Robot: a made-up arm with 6 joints.
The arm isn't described. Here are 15 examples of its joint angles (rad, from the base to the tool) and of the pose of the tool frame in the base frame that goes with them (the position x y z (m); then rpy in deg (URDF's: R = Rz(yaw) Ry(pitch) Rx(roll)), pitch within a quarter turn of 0, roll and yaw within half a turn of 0).
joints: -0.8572 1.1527 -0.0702 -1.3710 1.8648 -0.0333
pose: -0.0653 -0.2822 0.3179 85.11 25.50 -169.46
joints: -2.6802 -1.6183 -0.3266 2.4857 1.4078 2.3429
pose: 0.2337 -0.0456 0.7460 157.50 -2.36 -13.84
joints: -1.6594 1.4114 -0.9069 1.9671 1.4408 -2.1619
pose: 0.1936 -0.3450 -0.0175 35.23 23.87 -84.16
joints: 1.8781 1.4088 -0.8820 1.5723 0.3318 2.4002
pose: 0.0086 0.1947 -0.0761 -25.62 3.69 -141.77
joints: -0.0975 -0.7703 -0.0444 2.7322 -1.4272 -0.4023
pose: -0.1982 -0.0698 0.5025 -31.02 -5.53 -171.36
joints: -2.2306 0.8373 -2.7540 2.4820 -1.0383 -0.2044
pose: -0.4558 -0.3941 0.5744 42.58 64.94 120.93
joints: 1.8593 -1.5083 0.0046 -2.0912 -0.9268 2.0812
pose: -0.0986 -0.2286 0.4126 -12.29 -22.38 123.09
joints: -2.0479 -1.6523 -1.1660 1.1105 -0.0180 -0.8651
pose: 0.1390 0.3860 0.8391 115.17 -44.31 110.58
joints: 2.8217 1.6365 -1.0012 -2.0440 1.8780 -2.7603
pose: -0.2773 0.3304 -0.0897 -23.86 -55.06 82.90
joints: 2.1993 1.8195 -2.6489 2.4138 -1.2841 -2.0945
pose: -0.1293 0.4287 -0.0412 -81.23 0.38 54.35
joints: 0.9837 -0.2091 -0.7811 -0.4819 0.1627 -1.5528
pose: 0.2612 0.3143 0.6136 -103.49 24.60 119.24
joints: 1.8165 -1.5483 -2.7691 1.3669 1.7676 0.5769
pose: -0.0136 -0.7637 0.5395 -67.64 -63.39 -164.49
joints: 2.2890 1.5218 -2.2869 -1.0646 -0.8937 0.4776
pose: -0.5623 0.4184 0.2103 -29.89 -45.64 159.14
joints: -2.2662 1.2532 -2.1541 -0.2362 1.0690 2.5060
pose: -0.4758 -0.4836 0.0866 -39.87 18.94 73.97
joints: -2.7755 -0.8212 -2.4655 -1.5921 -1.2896 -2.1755
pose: 0.4725 -0.0316 0.8835 45.92 -24.75 -129.98
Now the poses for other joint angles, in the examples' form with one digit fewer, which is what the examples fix.
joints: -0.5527 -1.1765 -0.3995 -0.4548 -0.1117 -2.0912
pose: 0.064 -0.025 0.745 -162.0 23.4 22.9
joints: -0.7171 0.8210 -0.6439 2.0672 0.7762 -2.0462
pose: 0.340 -0.152 0.132 -1.0 29.9 -44.4
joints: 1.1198 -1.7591 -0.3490 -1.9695 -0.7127 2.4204
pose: -0.223 -0.090 0.518 16.3 -50.2 50.5
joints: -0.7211 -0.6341 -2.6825 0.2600 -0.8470 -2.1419
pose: -0.415 0.263 0.992 67.0 -20.5 87.0
